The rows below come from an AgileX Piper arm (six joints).
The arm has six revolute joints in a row. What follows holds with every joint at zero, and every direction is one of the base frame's.
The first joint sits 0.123 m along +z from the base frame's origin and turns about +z.
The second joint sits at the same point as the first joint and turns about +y.
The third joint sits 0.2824 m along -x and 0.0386 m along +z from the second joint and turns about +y.
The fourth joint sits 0.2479 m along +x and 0.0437 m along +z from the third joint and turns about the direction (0.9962, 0, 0.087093).
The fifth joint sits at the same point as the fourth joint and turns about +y.
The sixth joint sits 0.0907 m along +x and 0.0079 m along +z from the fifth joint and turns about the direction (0.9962, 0, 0.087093).
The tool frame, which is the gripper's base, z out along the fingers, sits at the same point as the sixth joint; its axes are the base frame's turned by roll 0, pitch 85 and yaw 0 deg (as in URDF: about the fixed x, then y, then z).
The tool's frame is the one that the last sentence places.
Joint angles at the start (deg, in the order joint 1, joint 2, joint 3, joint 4, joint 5, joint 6):
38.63 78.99 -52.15 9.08 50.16 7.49
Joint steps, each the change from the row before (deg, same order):
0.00 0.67 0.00 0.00 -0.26 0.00
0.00 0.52 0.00 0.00 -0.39 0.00
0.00 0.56 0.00 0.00 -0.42 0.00
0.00 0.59 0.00 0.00 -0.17 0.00
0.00 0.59 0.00 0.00 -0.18 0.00
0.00 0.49 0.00 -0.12 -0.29 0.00
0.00 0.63 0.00 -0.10 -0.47 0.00
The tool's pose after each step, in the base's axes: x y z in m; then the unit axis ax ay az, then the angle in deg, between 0 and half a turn. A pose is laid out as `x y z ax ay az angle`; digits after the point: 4 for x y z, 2 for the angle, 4 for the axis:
0.1925 0.1679 0.2460 -0.2263 0.9663 0.1227 166.94
0.1938 0.1689 0.2439 -0.2258 0.9665 0.1220 167.04
0.1953 0.1700 0.2415 -0.2252 0.9667 0.1211 167.15
0.1964 0.1709 0.2389 -0.2249 0.9670 0.1194 167.52
0.1976 0.1717 0.2363 -0.2245 0.9673 0.1177 167.88
0.1988 0.1725 0.2342 -0.2247 0.9675 0.1159 168.01
0.2004 0.1735 0.2315 -0.2246 0.9677 0.1143 168.11

